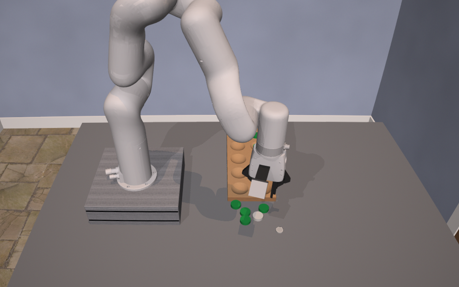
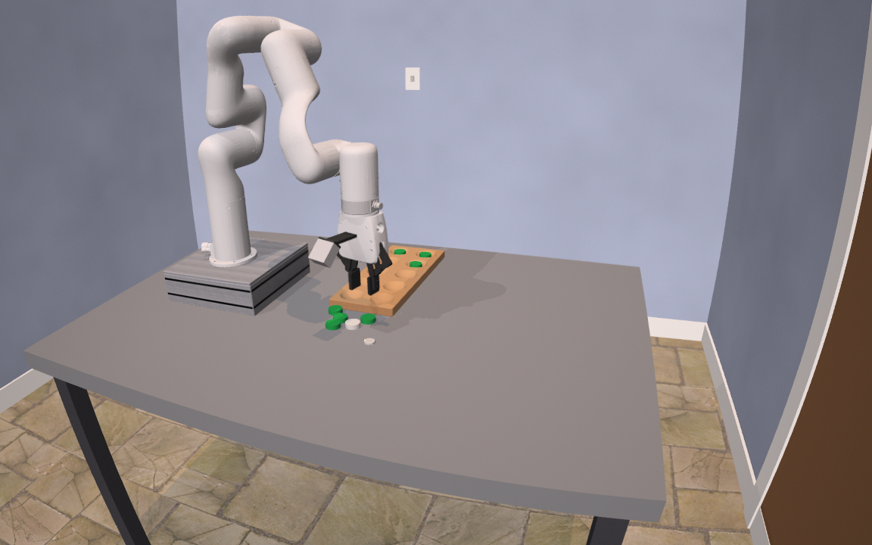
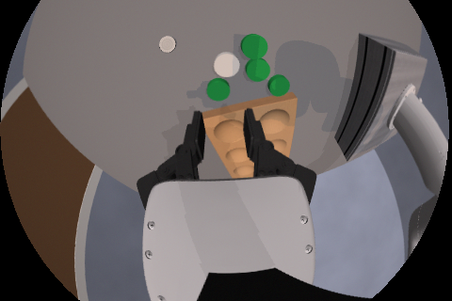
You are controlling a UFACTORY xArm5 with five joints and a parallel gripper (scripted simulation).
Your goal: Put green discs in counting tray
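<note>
Right now the wooden counting tray is 220 mm to the left of my hand, 80 mm below it and 20 mm ahead of it. The rest, counted from my hand: smaller white disc: 90 mm to the right, 90 mm below, 30 mm ahead.
</note>
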